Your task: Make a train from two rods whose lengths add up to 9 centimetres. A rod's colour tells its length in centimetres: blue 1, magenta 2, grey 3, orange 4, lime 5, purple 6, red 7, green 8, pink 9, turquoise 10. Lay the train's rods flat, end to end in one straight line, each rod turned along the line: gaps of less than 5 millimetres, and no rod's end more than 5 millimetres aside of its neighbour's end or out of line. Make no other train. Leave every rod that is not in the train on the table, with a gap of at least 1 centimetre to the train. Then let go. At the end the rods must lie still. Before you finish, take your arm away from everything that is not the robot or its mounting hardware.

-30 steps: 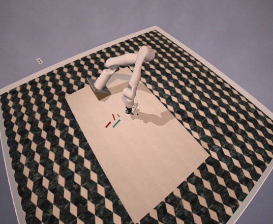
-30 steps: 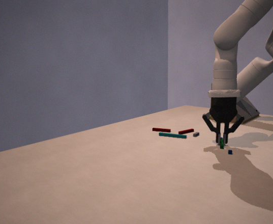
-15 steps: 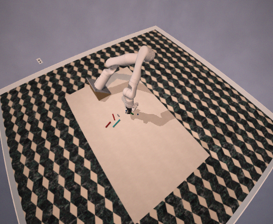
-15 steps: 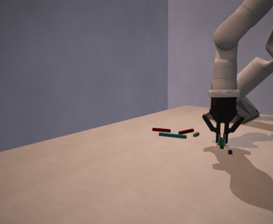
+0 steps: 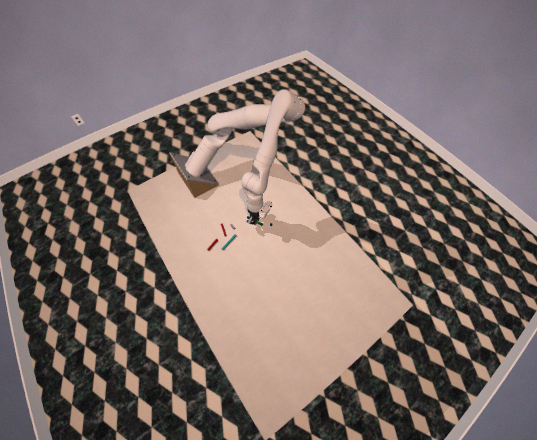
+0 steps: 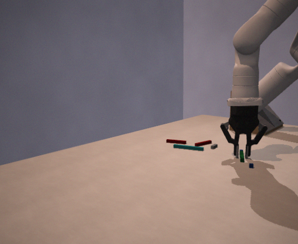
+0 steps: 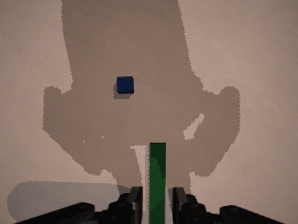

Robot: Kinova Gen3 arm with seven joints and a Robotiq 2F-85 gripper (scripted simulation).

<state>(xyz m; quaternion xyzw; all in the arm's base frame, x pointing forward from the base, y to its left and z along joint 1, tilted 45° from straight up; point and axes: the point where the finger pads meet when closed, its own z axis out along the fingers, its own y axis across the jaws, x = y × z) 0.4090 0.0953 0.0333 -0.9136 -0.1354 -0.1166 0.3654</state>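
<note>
Now: the green rod 10 mm below my hand. Also, from my hand: turquoise rod (180 mm to the right, 10 mm below); grey rod (50 mm behind, 110 mm to the right, 10 mm below); red rod (70 mm behind, 160 mm to the right, 10 mm below).
</note>
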